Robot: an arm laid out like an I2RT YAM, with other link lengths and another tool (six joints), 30 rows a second.
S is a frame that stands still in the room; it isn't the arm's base.
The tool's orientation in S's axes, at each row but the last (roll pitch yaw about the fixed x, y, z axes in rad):
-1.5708 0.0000 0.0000
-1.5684 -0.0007 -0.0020
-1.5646 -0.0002 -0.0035
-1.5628 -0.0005 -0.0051
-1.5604 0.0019 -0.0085
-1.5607 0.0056 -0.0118
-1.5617 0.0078 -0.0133
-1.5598 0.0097 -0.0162
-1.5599 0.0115 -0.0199
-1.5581 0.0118 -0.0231
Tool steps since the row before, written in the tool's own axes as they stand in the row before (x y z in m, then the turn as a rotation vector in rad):
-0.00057 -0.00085 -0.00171 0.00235 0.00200 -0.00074
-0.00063 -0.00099 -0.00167 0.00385 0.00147 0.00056
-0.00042 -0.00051 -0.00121 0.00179 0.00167 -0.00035
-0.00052 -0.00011 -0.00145 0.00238 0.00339 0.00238
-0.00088 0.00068 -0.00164 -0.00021 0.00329 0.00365
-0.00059 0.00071 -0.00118 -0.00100 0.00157 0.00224
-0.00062 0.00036 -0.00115 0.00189 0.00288 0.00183
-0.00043 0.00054 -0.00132 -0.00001 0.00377 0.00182
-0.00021 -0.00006 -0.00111 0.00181 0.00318 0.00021
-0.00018 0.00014 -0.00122 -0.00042 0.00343 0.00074
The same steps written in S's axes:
-0.00057 -0.00171 0.00085 0.00235 -0.00074 -0.00200
-0.00063 -0.00167 0.00099 0.00385 0.00056 -0.00147
-0.00042 -0.00121 0.00050 0.00179 -0.00035 -0.00167
-0.00053 -0.00145 0.00010 0.00239 0.00239 -0.00337
-0.00090 -0.00163 -0.00070 -0.00018 0.00369 -0.00325
-0.00061 -0.00117 -0.00072 -0.00098 0.00227 -0.00154
-0.00064 -0.00114 -0.00037 0.00189 0.00183 -0.00288
-0.00046 -0.00131 -0.00055 -0.00002 0.00186 -0.00375
-0.00023 -0.00111 0.00005 0.00178 0.00021 -0.00320
-0.00021 -0.00121 -0.00015 -0.00044 0.00079 -0.00342

